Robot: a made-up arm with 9 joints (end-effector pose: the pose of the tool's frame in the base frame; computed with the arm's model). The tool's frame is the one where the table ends.
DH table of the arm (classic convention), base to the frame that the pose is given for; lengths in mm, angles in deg. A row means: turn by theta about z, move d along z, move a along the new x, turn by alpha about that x. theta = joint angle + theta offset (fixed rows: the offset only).
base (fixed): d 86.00, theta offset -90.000, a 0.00, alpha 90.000
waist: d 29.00, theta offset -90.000, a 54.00, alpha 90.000
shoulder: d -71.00, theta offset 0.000, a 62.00, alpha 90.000
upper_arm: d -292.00, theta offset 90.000, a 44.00, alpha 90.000
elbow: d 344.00, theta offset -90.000, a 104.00, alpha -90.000
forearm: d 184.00, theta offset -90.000, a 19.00, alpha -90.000
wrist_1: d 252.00, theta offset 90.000, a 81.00, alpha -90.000
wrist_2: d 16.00, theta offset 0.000, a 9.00, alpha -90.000
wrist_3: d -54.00, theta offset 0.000, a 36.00, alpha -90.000
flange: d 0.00, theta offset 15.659, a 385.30, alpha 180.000
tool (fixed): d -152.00, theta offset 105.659, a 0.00, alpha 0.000
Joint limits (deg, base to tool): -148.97..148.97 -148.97..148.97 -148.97..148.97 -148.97..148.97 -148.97..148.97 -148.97..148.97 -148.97..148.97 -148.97..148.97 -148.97..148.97
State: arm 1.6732 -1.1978 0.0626 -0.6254 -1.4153 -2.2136 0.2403 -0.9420 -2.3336
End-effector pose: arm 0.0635 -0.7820 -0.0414 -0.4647 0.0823 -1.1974
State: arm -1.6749 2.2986 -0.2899 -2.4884 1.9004 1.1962 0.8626 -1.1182 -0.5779
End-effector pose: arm 0.0637 -0.7303 -0.3407 0.6806 1.9083 1.0941
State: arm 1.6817 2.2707 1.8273 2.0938 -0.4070 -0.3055 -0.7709 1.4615 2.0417
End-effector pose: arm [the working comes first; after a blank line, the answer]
Working (the frame after each row of the table, in the pose's form):
after base (fixed): 0.0000 0.0000 0.0860 1.2092 -1.2092 -1.2092
after waist: -0.0290 -0.0537 0.0920 2.1643 -2.1643 0.1201
after shoulder: -0.0764 -0.0061 0.1581 -0.7034 -1.7246 1.9273
after upper_arm: 0.1442 0.1899 0.1475 2.7500 -0.9866 0.4114
after elbow: 0.2442 0.0044 -0.1436 1.2295 -1.1744 -0.6566
after forearm: 0.0745 -0.0604 -0.1785 1.0249 1.3794 -0.8319
after wrist_1: 0.2406 -0.2631 -0.2159 0.0365 0.2304 0.3872
after wrist_2: 0.2524 -0.2663 -0.2022 -1.5953 0.4798 -0.1210
after wrist_3: 0.2282 -0.3182 -0.2328 -1.9175 0.4650 2.1640
after flange: 0.1595 -0.5682 0.0522 -1.8448 1.1490 -1.9310

0.0192 -0.5119 0.0677 -0.1578 1.7165 -0.7091
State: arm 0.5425 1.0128 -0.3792 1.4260 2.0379 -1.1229 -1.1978 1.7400 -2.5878
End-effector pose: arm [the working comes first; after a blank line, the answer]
Working (the frame after each row of the table, in the pose's form):
after base (fixed): 0.0000 0.0000 0.0860 1.2092 -1.2092 -1.2092
after waist: -0.0290 -0.0279 0.0398 -1.5965 1.5965 0.9017
after shoulder: -0.0816 -0.1056 0.0483 -0.1993 2.5019 -0.6958
after upper_arm: -0.2500 0.0528 0.2319 -1.7539 -1.5853 1.8594
after elbow: -0.5614 -0.0656 0.0971 1.2238 2.2039 -0.0820
after forearm: -0.4731 -0.1093 -0.0595 0.5398 1.0560 1.1849
after wrist_1: -0.2680 0.0134 0.0542 -0.3223 -0.4190 1.7325
after wrist_2: -0.2683 0.0165 0.0723 -1.5206 -0.8075 0.0713
after wrist_3: -0.2300 -0.0290 0.0461 2.1531 0.4611 -1.5676
after flange: -0.4525 0.2087 0.2521 1.2311 1.2191 2.2253

-0.5753 0.1287 0.2119 -1.4369 0.2047 -1.4314
